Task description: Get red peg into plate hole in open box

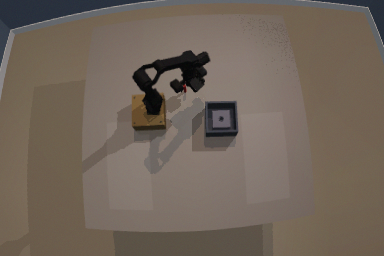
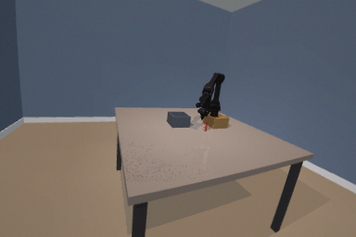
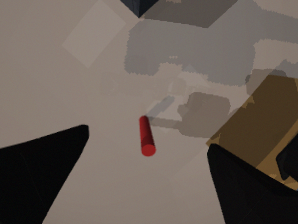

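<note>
My gripper tip is 20 mm past the red peg, 20 mm to the right of it and 70 mm above it. From my gripper tip the other things lie so: light grey plate (170 mm ahead, 150 mm to the right, 60 mm below); dark blue-grey box (170 mm ahead, 150 mm to the right, 80 mm below).
</note>
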